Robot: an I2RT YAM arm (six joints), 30 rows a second.
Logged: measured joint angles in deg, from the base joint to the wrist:
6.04 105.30 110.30 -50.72 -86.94 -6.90
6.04 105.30 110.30 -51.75 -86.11 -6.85
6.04 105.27 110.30 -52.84 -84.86 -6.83
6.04 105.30 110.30 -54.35 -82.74 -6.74
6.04 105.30 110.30 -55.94 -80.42 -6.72
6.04 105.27 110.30 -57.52 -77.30 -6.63
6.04 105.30 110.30 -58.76 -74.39 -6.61
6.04 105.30 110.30 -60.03 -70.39 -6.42
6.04 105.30 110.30 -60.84 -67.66 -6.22
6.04 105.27 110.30 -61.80 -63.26 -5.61
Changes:
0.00 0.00 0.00 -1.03 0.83 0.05
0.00 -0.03 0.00 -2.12 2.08 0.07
0.00 0.00 0.00 -3.63 4.20 0.16
0.00 0.00 0.00 -5.22 6.52 0.18
0.00 -0.03 0.00 -6.80 9.64 0.27
0.00 0.00 0.00 -8.04 12.55 0.29
0.00 0.00 0.00 -9.31 16.55 0.48
0.00 0.00 0.00 -10.12 19.28 0.68
0.00 -0.03 0.00 -11.08 23.68 1.29

